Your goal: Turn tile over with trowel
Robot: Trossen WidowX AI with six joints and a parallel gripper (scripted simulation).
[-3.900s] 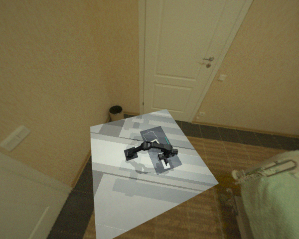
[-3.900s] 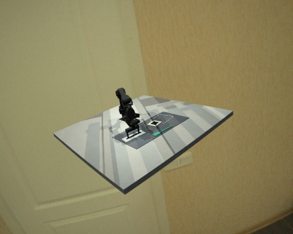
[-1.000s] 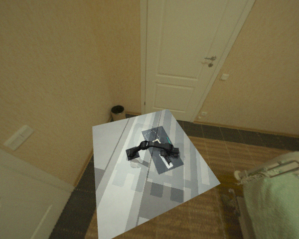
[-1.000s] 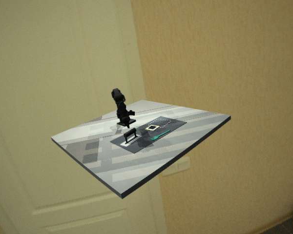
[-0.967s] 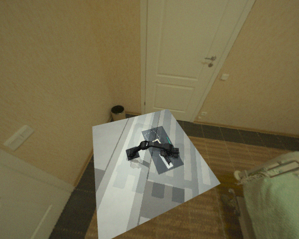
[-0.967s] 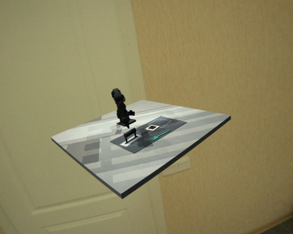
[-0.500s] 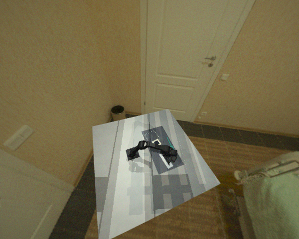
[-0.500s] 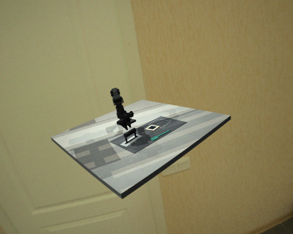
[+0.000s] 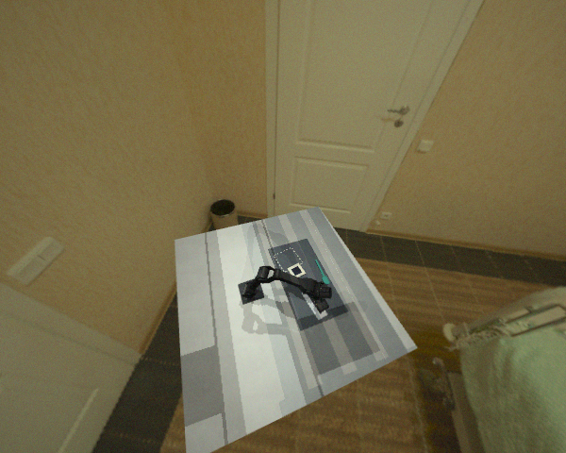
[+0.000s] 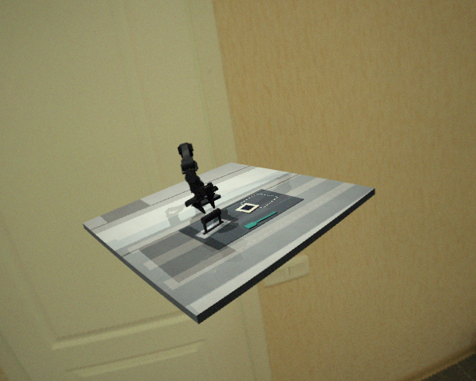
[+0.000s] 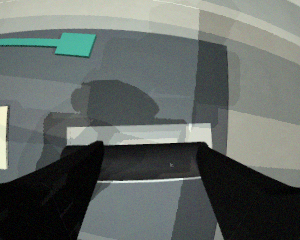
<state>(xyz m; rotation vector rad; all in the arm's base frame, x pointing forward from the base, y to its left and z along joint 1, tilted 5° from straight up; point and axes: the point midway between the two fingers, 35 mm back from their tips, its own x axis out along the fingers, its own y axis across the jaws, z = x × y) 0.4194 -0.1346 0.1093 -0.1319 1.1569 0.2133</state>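
The dark mat lies 3 cm behind my gripper tip, 20 cm to the left of it and 13 cm below it. Also, from my gripper tip: tile 8 cm behind, 26 cm to the left, 10 cm below.
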